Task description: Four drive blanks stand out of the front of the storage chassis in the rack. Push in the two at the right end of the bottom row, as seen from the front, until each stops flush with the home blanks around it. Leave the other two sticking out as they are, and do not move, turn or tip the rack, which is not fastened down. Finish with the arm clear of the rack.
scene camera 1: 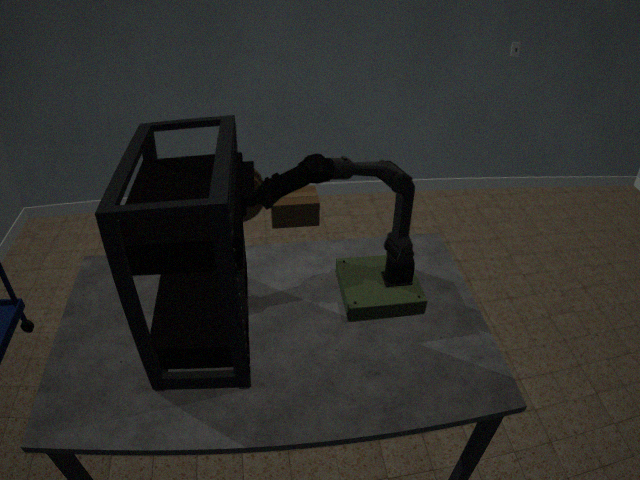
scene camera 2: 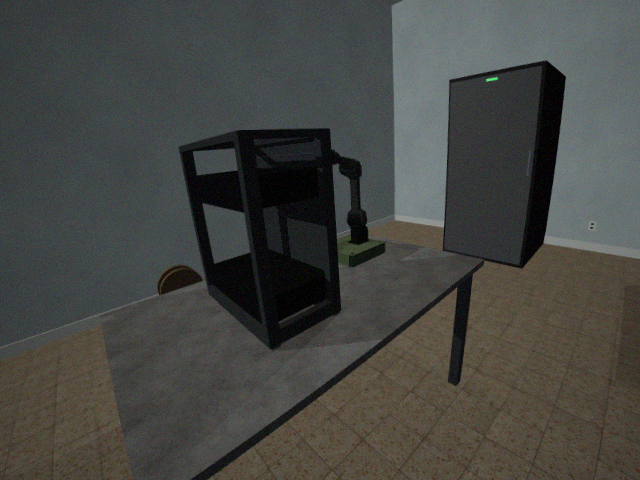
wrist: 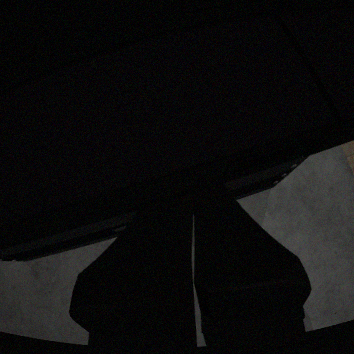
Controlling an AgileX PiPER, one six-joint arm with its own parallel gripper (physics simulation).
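The dark rack (scene camera 1: 222,170) (scene camera 2: 251,232) stands upright on the table. The storage chassis (scene camera 1: 173,178) (scene camera 2: 286,187) is the black box in its upper part. Its front faces the arm. In the wrist view the front is nearly black, and I cannot make out the single drive blanks or how far each stands out. My gripper (wrist: 193,214) is shut, its fingers close together with a thin slit between them. Its tips are at the chassis front, low on it in the wrist view. Whether they touch a blank is too dark to tell.
A second black unit (scene camera 1: 191,315) (scene camera 2: 299,294) sits low in the rack. The arm's green base (scene camera 1: 379,289) (scene camera 2: 361,253) stands on the grey table (scene camera 1: 330,392) (scene camera 2: 206,382). A brown box (scene camera 1: 295,212) is beyond the table. A tall cabinet (scene camera 2: 491,170) stands behind.
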